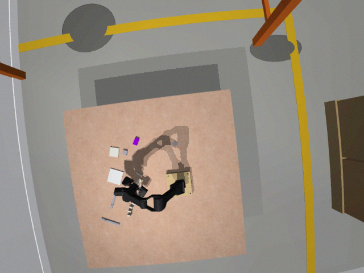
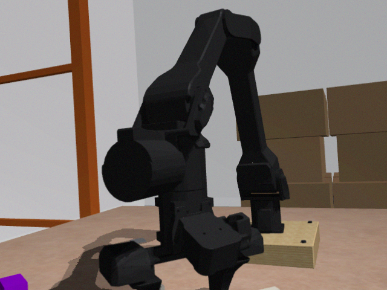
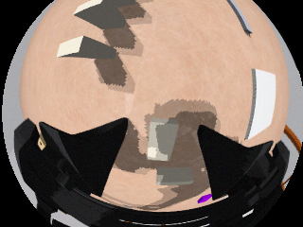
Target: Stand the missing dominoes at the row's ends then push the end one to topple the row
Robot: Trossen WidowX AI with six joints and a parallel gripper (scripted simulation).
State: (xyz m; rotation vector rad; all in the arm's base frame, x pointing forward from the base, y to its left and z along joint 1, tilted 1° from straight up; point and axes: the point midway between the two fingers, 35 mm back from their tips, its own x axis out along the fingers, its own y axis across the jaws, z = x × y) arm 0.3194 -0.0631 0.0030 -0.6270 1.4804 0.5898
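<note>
The purple block is 6 cm behind my gripper tip and 31 cm to the right of it. Also, from my gripper tip: small grey tile 34 cm behind, 23 cm to the right.
</note>
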